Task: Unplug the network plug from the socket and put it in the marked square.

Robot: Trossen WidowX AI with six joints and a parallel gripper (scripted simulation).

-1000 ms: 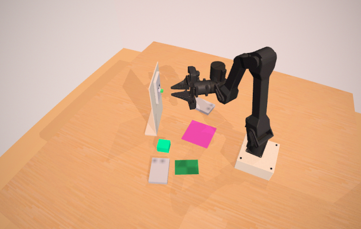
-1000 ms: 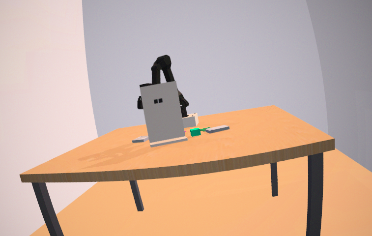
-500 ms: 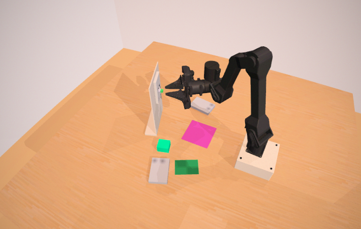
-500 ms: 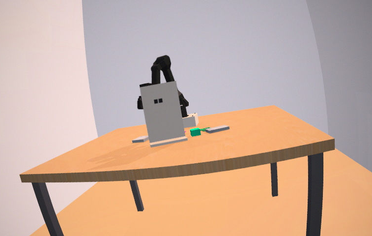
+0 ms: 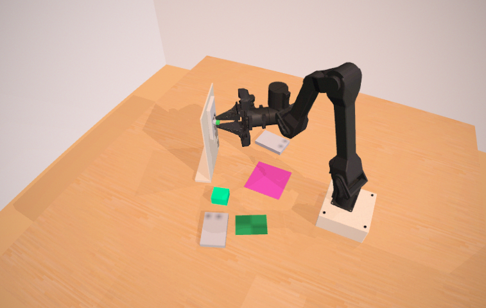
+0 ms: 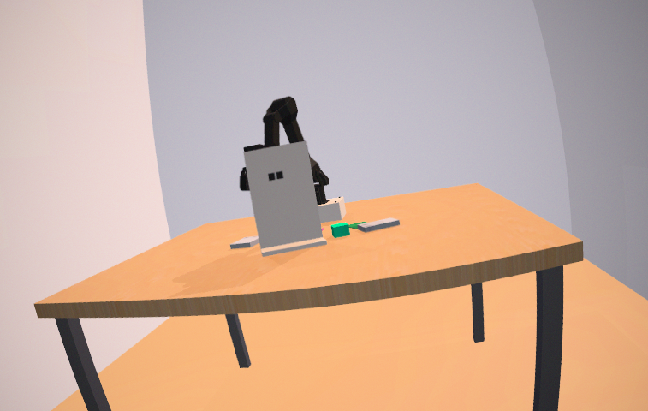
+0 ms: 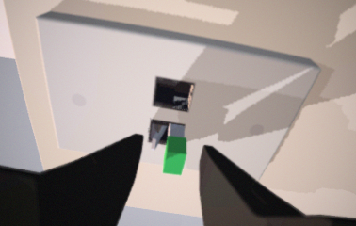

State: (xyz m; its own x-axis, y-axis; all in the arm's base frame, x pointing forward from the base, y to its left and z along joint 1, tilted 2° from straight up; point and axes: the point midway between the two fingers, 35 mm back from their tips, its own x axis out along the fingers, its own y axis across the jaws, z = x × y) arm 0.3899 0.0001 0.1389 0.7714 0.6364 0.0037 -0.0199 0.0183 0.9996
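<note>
The green plug lies 1 cm ahead of my gripper tip. Also, from my gripper tip: thin grey tab (1 cm ahead, 1 cm above); upright white panel (7 cm below, 3 cm ahead); bright green cube (18 cm below, 12 cm to the left, 8 cm behind).
</note>
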